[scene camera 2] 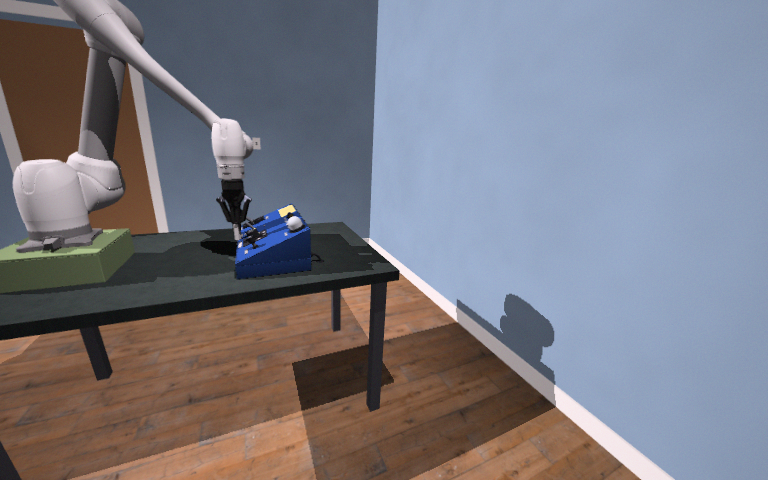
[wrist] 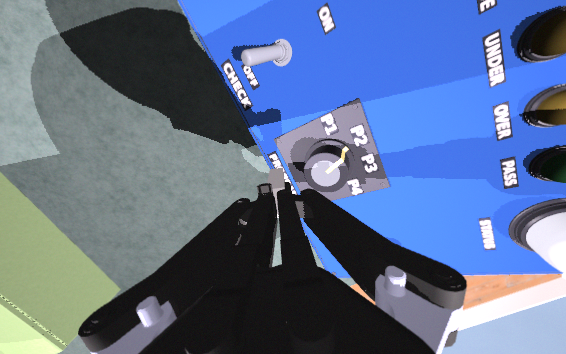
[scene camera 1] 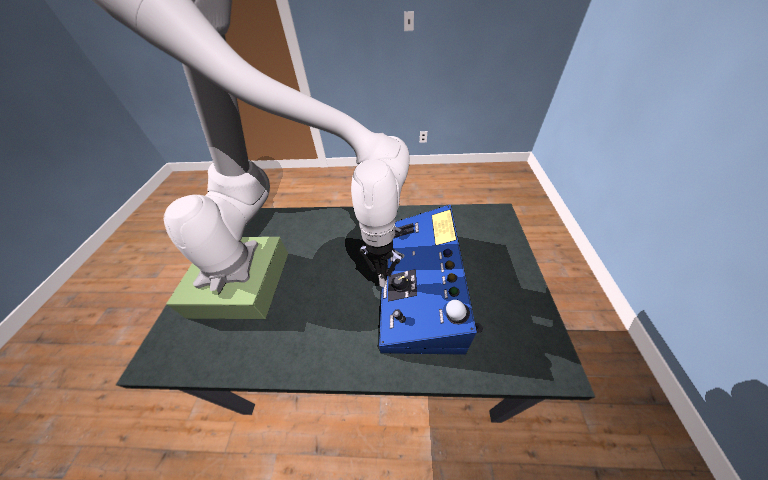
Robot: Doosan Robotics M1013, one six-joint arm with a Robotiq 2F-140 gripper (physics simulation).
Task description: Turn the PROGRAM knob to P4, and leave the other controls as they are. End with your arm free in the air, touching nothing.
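Seen in the pictures: gripper, fingertip midpoint: (scene camera 2: 238, 239) (wrist: 278, 179) (scene camera 1: 383, 283); arm's base, link origin: (scene camera 2: 64, 241) (scene camera 1: 228, 263).
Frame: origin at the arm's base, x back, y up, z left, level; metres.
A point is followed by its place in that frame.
Note:
The PROGRAM knob (scene camera 1: 399, 281) {x -0.594, y 0.017, z -0.178 m} (wrist: 320, 176) {x -0.586, y 0.013, z -0.171 m} is a round grey knob on a dark square plate on the blue control panel (scene camera 1: 419, 331) {x -0.625, y 0.003, z -0.342 m} (scene camera 2: 274, 263) {x -0.632, y -0.060, z -0.369 m}. In the wrist view its yellow pointer line aims towards P2; P3 and P4 are further round. My gripper (scene camera 1: 382, 280) {x -0.543, y -0.018, z -0.156 m} (scene camera 2: 236, 230) {x -0.543, y -0.018, z -0.156 m} (wrist: 278, 179) {x -0.543, y -0.018, z -0.156 m} is shut and empty, pointing down. Its fingertips are beside the knob, at the panel's low edge, and partly cover the PROGRAM label. A gap shows between the tips and the knob in the wrist view. Whether the tips touch the panel edge I cannot tell.
The CHECK toggle (wrist: 265, 53) {x -0.606, y 0.012, z -0.053 m} leans towards OFF. A small toggle (scene camera 1: 398, 316) {x -0.572, y 0.026, z -0.300 m} stands near the panel's near end, and a black lever (scene camera 1: 404, 229) {x -0.644, y -0.004, z 0.062 m} at the far end. A white dome (scene camera 1: 455, 310) {x -0.717, y 0.091, z -0.335 m} (scene camera 2: 294, 223) {x -0.717, y 0.075, z -0.345 m} and several lamps line the high side. A green block (scene camera 1: 218, 310) {x 0.011, y -0.042, z -0.161 m} carries the arm's base.

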